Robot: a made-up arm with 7 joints. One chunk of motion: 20 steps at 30 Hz.
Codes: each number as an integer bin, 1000 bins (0 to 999) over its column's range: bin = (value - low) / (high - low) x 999, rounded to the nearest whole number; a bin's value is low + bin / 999 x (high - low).
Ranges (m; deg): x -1..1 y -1..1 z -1..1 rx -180..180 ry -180..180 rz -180..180
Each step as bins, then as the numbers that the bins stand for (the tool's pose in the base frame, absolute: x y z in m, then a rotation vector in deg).
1 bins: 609 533 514 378 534 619
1 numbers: 0.2192 0.0671 0.0290 -43.78 12.43 43.06
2 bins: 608 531 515 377 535 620
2 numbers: 0.2172 0.0631 0.0310 -44.14 12.79 43.42
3 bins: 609 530 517 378 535 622
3 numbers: 0.2192 0.0611 0.0350 -43.78 12.79 44.14
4 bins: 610 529 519 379 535 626
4 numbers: 0.2212 0.0591 0.0390 -43.42 12.79 45.59
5 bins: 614 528 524 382 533 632
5 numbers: 0.2292 0.0571 0.0490 -42.34 12.07 47.75
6 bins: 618 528 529 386 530 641
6 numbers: 0.2372 0.0571 0.0591 -40.90 10.99 50.99
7 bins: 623 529 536 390 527 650
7 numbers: 0.2472 0.0591 0.0731 -39.46 9.91 54.23
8 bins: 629 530 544 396 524 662
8 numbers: 0.2593 0.0611 0.0891 -37.30 8.83 58.56
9 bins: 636 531 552 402 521 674
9 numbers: 0.2733 0.0631 0.1051 -35.14 7.75 62.88
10 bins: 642 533 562 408 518 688
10 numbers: 0.2853 0.0671 0.1251 -32.97 6.67 67.93
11 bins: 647 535 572 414 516 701
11 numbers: 0.2953 0.0711 0.1451 -30.81 5.95 72.61
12 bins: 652 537 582 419 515 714
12 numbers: 0.3053 0.0751 0.1652 -29.01 5.59 77.30
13 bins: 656 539 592 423 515 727
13 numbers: 0.3133 0.0791 0.1852 -27.57 5.59 81.98
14 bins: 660 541 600 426 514 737
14 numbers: 0.3213 0.0831 0.2012 -26.49 5.23 85.59
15 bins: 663 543 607 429 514 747
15 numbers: 0.3273 0.0871 0.2152 -25.41 5.23 89.19
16 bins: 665 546 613 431 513 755
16 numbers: 0.3313 0.0931 0.2272 -24.68 4.86 92.07
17 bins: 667 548 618 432 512 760
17 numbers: 0.3353 0.0971 0.2372 -24.32 4.50 93.87
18 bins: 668 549 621 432 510 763
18 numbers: 0.3373 0.0991 0.2432 -24.32 3.78 94.95
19 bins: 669 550 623 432 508 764
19 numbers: 0.3393 0.1011 0.2472 -24.32 3.06 95.32
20 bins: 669 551 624 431 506 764
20 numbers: 0.3393 0.1031 0.2492 -24.68 2.34 95.32
